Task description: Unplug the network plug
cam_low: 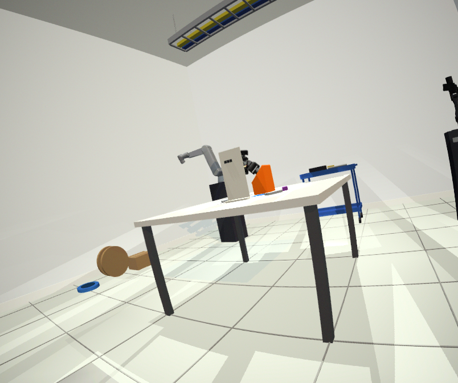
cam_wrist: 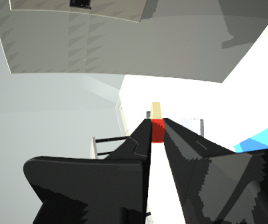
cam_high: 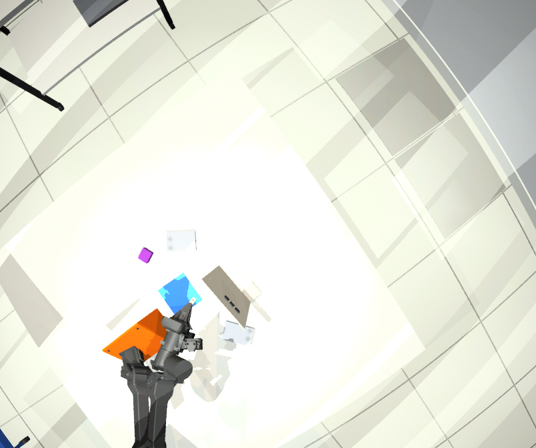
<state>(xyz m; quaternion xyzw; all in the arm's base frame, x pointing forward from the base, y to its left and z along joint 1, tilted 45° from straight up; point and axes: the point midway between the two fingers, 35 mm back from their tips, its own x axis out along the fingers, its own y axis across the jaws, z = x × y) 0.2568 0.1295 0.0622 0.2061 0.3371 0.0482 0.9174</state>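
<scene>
Now: gripper tip 230 mm above the blue marked square, 90 mm past it and 20 mm to the right of it. The rest, counted from my gripper tip: upright beige panel 120 mm ahead, 60 mm below, 40 mm to the right; then network plug right at my gripper tip.
</scene>
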